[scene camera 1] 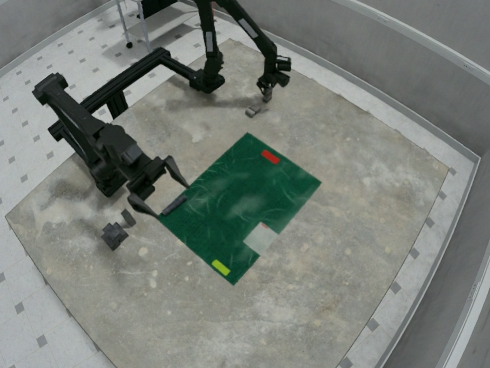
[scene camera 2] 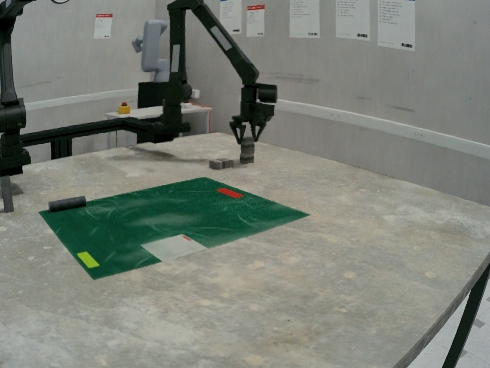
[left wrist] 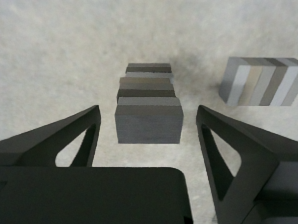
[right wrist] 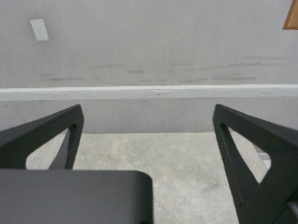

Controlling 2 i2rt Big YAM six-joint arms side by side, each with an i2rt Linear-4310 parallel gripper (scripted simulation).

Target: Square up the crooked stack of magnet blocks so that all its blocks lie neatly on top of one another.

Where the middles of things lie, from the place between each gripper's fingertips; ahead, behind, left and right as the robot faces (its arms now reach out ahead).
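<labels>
The magnet block (left wrist: 135,124) is 910 mm to the left of my right hand (scene camera 1: 174,202), and it's also 520 mm below that hand and 270 mm behind it.
As for the magnet block and my left gripper, that gripper is 10 mm below the block.
</labels>
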